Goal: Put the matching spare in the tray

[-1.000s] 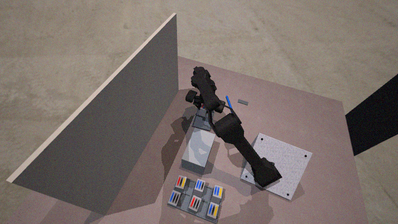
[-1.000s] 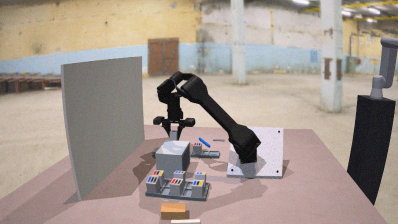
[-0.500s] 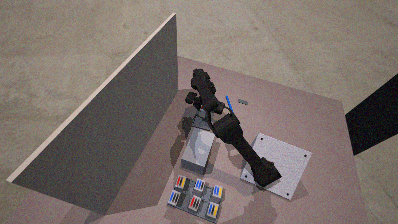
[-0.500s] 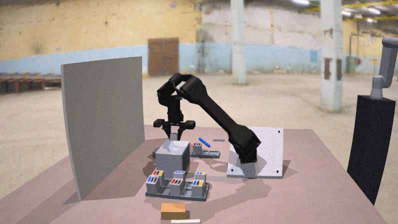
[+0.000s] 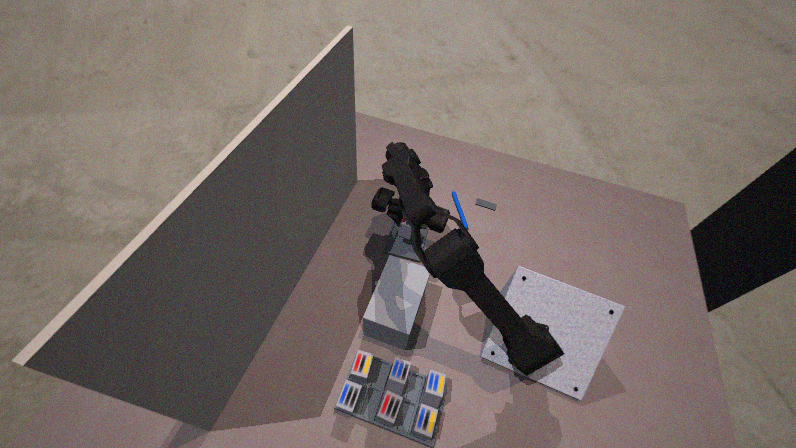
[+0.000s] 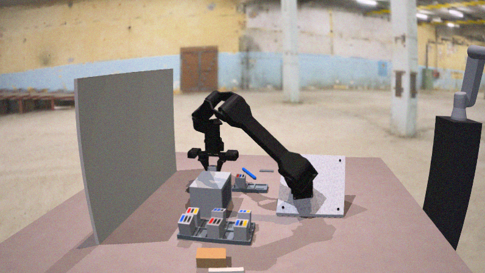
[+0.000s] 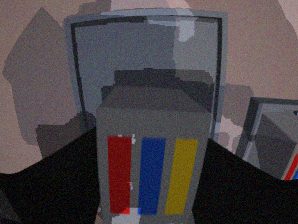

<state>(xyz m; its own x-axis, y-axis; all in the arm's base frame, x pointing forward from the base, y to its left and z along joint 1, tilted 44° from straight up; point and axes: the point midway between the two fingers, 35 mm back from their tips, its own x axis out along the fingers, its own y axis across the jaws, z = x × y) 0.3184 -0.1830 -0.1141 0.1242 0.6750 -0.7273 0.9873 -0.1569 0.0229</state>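
The grey spare block lies 3 cm above my gripper tip. Round my gripper tip: grey mounted unit 3 cm behind, 22 cm to the left, 1 cm above; then grey tray 3 cm below; then small grey bar 20 cm behind, 19 cm to the right, 4 cm below.
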